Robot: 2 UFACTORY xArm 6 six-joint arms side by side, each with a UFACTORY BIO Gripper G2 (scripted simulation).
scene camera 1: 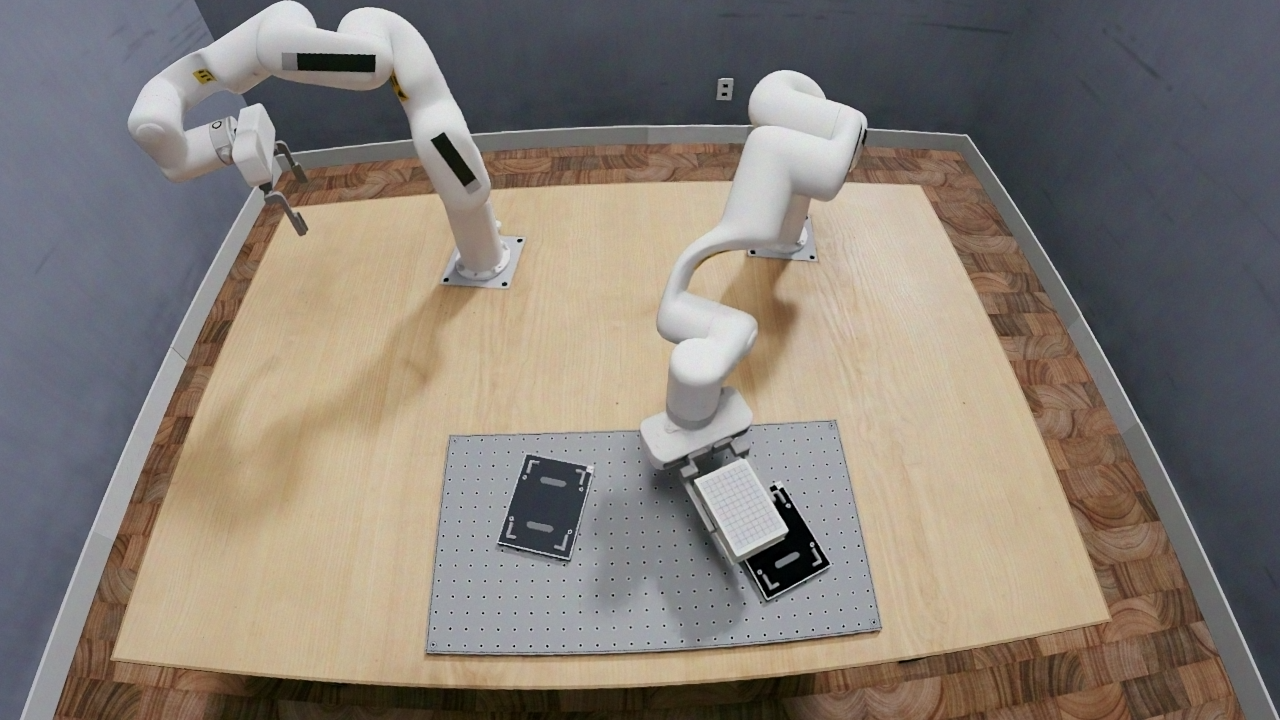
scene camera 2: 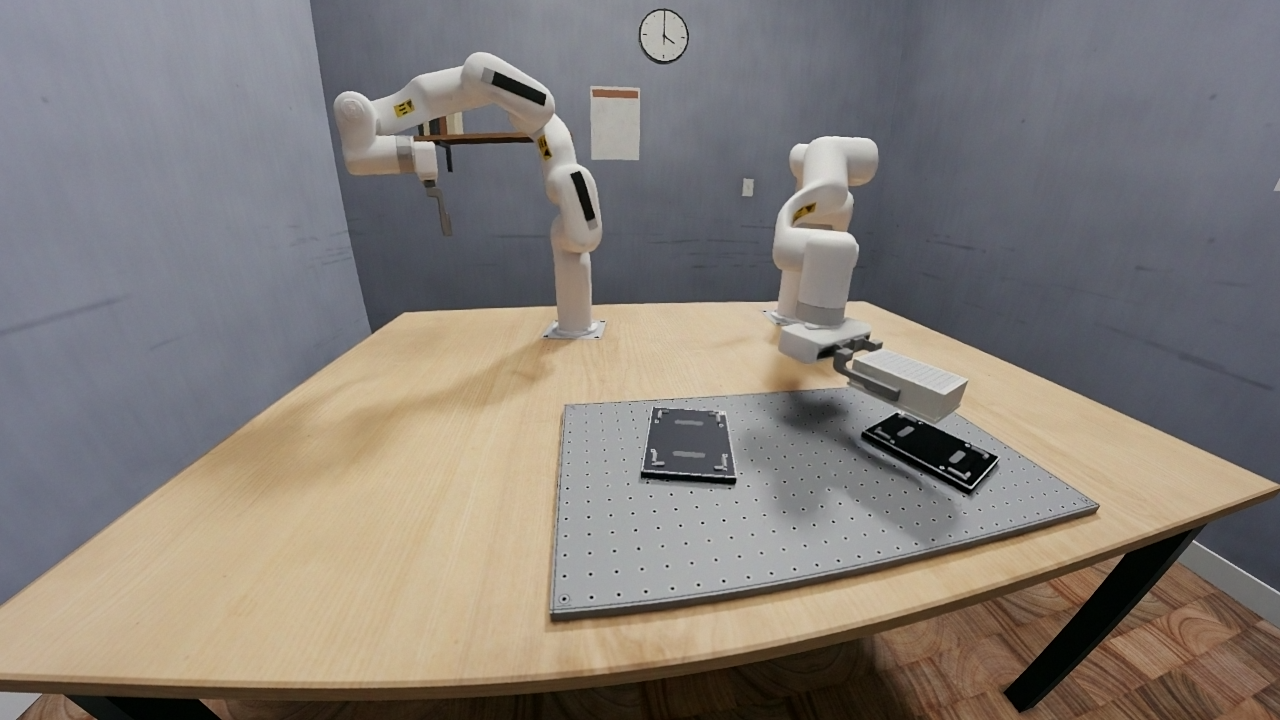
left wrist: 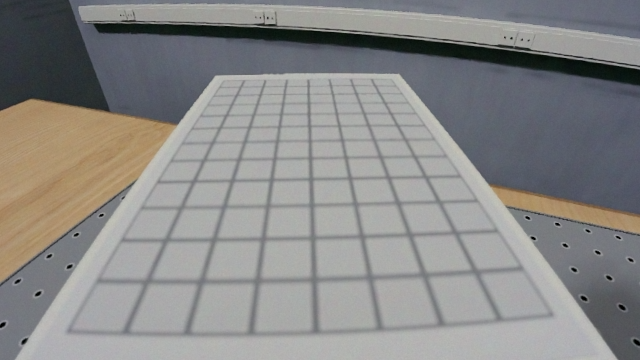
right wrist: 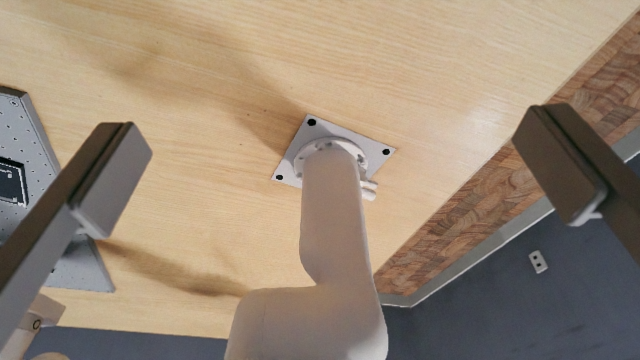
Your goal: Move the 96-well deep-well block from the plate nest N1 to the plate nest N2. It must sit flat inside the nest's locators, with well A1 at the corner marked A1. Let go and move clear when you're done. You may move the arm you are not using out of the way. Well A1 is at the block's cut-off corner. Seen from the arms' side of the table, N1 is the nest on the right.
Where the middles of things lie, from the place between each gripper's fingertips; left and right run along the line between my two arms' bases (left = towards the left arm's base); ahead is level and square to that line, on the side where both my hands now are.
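From my left hand: black nest N2 [scene camera 2: 933,446], 3 cm ahead, 7 cm to the left, 10 cm below; white deep-well block [scene camera 1: 747,522], 1 cm ahead; nest N1 [scene camera 1: 560,507], 7 cm behind, 28 cm to the right, 10 cm below.
Nest N1: my right hand 510 mm short of it, 420 mm to the right of it, 280 mm above it. From my right hand: white deep-well block, 600 mm ahead, 700 mm to the left, 170 mm below; black nest N2, 620 mm ahead, 770 mm to the left, 280 mm below.
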